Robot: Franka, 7 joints.
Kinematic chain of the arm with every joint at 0, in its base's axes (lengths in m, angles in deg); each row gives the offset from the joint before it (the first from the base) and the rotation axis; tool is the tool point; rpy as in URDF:
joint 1: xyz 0 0 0.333 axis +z
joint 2: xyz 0 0 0 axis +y
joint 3: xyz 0 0 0.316 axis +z
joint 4: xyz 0.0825 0 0 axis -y
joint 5: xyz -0.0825 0 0.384 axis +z
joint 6: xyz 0 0 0 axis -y
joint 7: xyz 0.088 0 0 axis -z
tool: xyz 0 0 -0.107 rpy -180 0 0
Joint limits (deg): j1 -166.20..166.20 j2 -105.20..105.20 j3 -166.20..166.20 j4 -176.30..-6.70 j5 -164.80..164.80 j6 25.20..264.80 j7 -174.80..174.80
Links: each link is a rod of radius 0.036 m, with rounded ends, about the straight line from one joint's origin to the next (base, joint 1, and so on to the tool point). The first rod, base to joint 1, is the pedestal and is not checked.
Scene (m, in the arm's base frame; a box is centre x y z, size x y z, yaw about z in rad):
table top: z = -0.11
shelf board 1: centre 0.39 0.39 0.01 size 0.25 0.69 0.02 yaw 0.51
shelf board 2: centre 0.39 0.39 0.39 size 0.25 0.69 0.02 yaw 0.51
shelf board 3: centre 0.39 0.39 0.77 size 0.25 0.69 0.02 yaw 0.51
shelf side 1: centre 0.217 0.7 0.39 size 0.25 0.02 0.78 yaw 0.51
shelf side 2: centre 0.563 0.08 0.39 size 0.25 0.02 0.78 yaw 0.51
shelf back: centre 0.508 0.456 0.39 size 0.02 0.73 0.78 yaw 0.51
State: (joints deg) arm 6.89 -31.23 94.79 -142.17 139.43 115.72 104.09
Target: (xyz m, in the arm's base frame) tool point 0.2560 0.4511 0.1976
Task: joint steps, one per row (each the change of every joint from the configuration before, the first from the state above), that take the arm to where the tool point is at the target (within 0.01 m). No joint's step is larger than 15 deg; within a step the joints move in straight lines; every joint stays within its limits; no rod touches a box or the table.
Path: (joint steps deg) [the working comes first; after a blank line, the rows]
Joints at the target: -44.79 -57.91 106.90 -134.66 140.39 118.29 104.09
Straight joint move there: clear.

1: -12.92 -6.67 3.03 1.88 0.24 0.64 0.00
2: -12.92 -6.67 3.02 1.87 0.24 0.64 0.00
3: -12.92 -6.67 3.03 1.88 0.24 0.64 0.00
4: -12.92 -6.67 3.03 1.88 0.24 0.65 0.00

